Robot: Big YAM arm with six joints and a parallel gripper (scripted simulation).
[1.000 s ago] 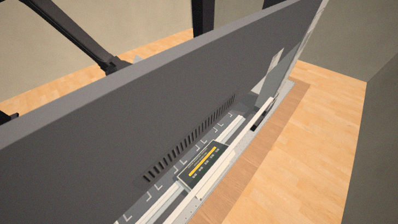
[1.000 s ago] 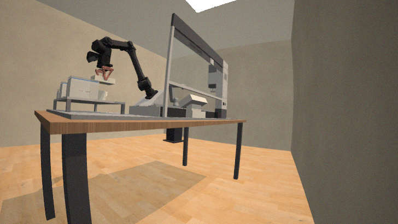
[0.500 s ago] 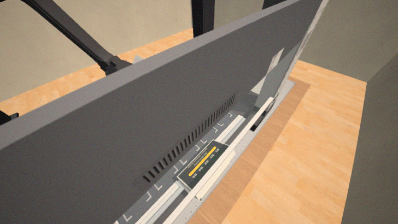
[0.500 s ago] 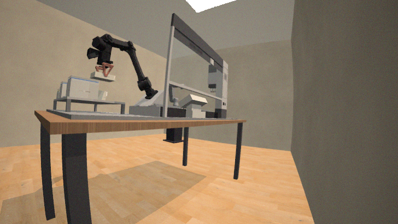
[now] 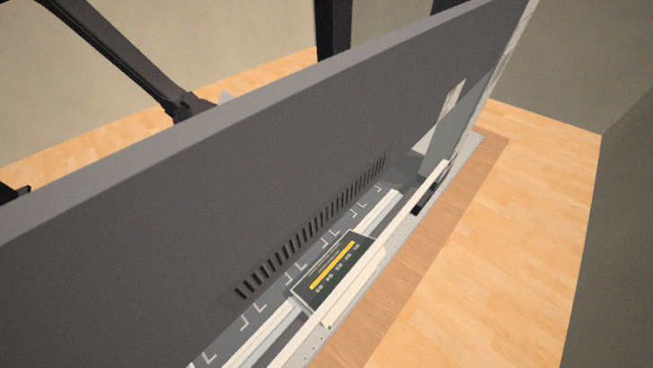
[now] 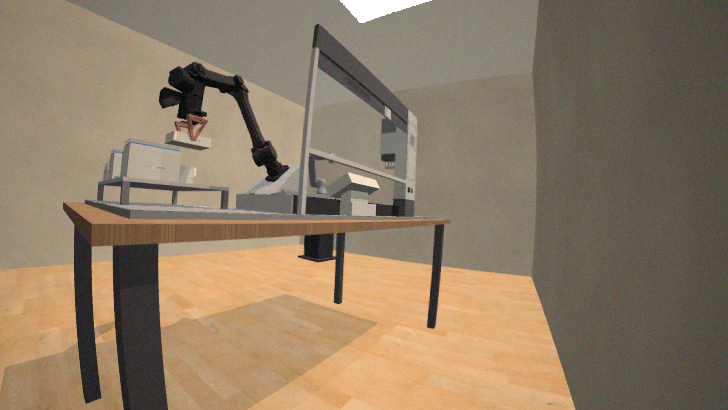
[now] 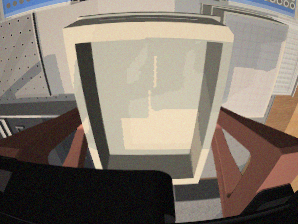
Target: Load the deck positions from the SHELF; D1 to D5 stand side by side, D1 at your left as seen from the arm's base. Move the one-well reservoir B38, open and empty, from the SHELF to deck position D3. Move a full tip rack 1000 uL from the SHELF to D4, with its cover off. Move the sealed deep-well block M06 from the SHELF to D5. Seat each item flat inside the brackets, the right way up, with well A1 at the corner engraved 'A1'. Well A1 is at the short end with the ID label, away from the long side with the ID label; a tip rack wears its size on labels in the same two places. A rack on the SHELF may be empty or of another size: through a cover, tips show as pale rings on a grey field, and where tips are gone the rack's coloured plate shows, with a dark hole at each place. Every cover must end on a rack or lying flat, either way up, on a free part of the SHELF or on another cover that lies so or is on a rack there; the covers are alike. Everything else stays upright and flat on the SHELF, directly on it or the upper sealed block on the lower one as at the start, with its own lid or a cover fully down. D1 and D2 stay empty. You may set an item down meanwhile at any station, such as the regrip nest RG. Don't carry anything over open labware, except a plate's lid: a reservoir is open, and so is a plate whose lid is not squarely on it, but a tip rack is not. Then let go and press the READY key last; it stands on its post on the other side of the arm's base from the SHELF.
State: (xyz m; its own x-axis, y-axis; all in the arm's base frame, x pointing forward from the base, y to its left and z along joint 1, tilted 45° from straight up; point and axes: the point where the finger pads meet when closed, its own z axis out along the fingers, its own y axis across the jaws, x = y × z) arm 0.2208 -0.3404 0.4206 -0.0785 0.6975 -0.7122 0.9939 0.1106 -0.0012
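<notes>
My gripper is now 10 mm above the cream one-well reservoir. The rest, counted from my hand: pale sealed deep-well block 110 mm behind, 100 mm below, 10 mm to the right; then shelf 160 mm below, 70 mm to the right, 50 mm behind; then shelf label 220 mm below, 90 mm to the left, 60 mm behind.
</notes>
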